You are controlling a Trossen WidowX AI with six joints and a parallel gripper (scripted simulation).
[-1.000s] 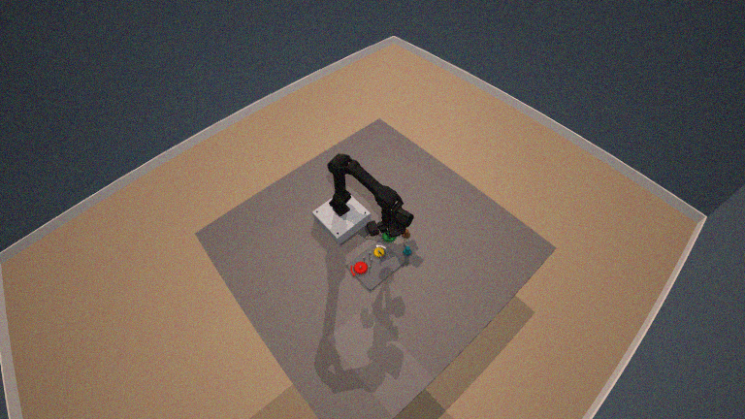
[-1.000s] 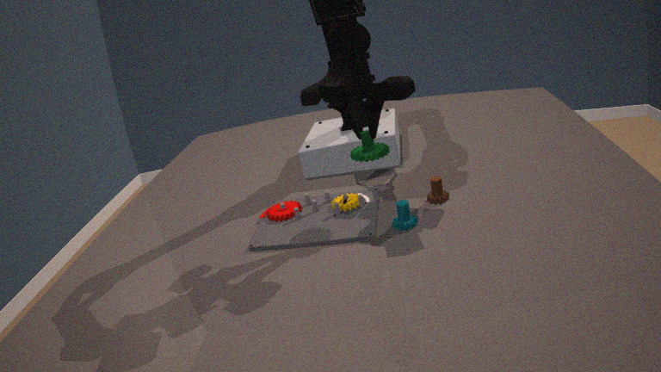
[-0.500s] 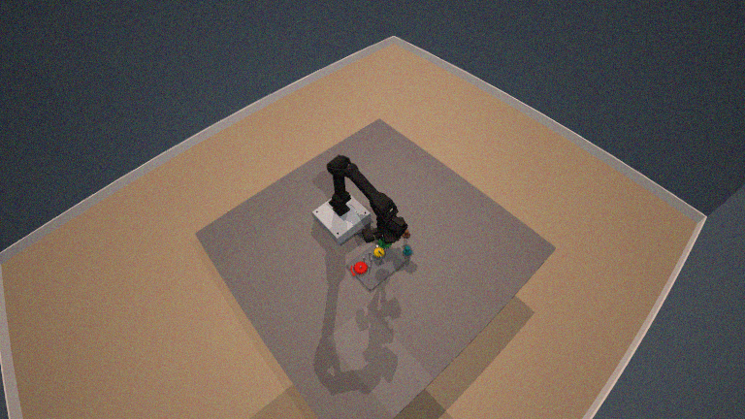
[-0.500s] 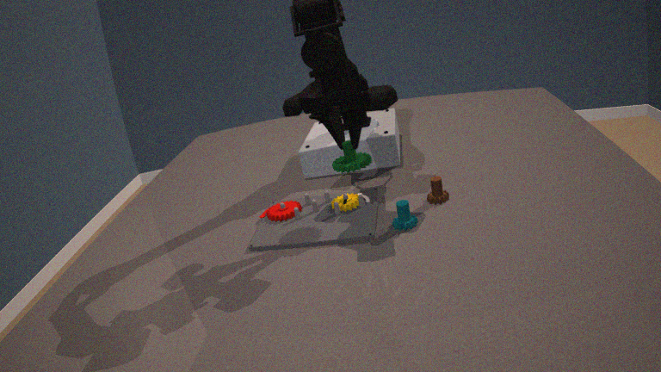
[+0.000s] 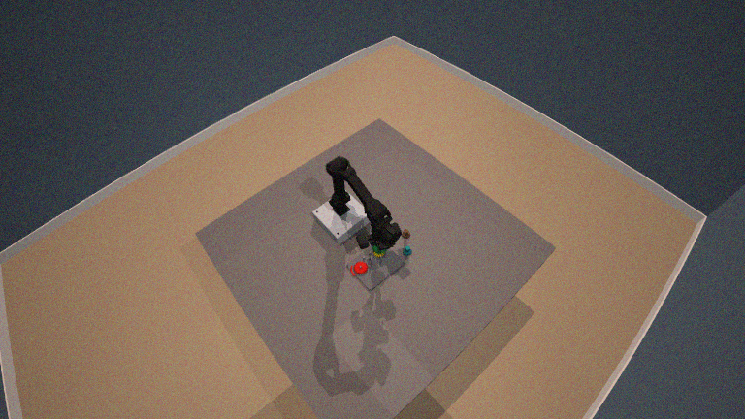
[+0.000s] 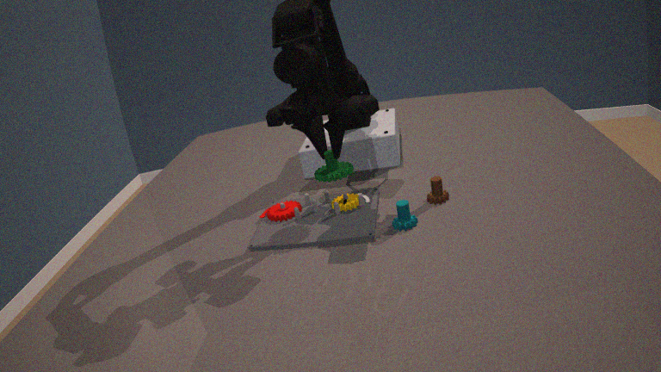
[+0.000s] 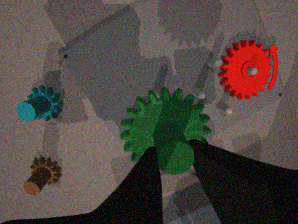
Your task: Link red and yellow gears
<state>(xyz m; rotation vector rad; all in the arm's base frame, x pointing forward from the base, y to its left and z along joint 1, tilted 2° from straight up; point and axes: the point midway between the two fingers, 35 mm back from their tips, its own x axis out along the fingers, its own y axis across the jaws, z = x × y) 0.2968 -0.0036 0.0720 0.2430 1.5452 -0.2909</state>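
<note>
The grey board is 100 mm below my gripper tip, 40 mm to the right of it and 20 mm ahead of it. Also, from my gripper tip: yellow gear 90 mm below, 10 mm to the left, 10 mm behind; white arrow 90 mm below, 30 mm to the left, 30 mm behind; green gear 10 mm below.
</note>
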